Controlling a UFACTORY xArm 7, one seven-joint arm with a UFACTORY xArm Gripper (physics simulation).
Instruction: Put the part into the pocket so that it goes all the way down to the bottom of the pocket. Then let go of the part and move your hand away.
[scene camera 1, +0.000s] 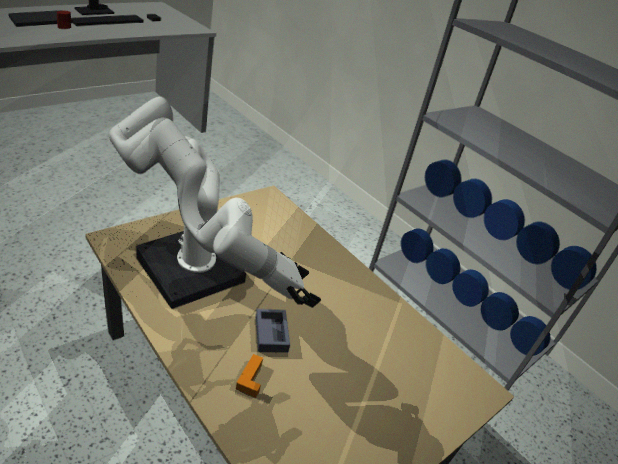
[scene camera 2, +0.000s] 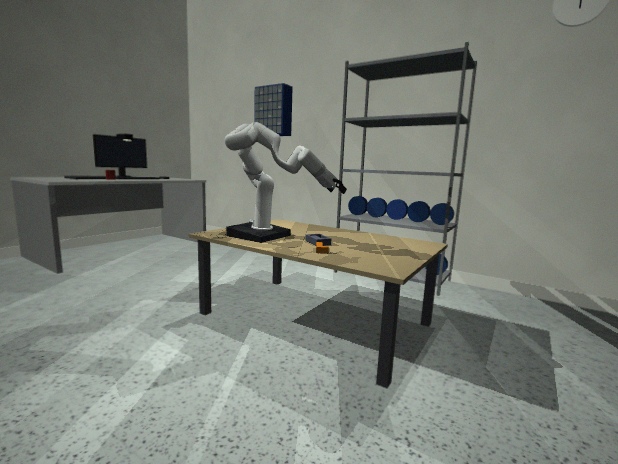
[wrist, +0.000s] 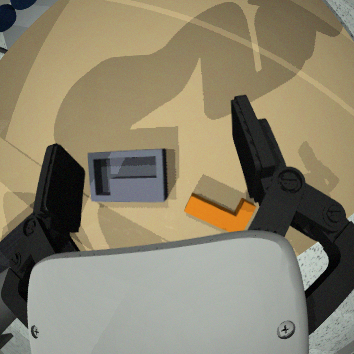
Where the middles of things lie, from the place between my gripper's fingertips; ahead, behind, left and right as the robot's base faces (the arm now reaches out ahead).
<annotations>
Right now my hand is 12 cm past the pocket block (scene camera 1: 272, 330), 3 cm to the right of it and 28 cm above it. From my hand the other things lie so: orange L-shaped part (wrist: 196, 205): 3 cm behind, 13 cm to the right, 28 cm below.
</annotations>
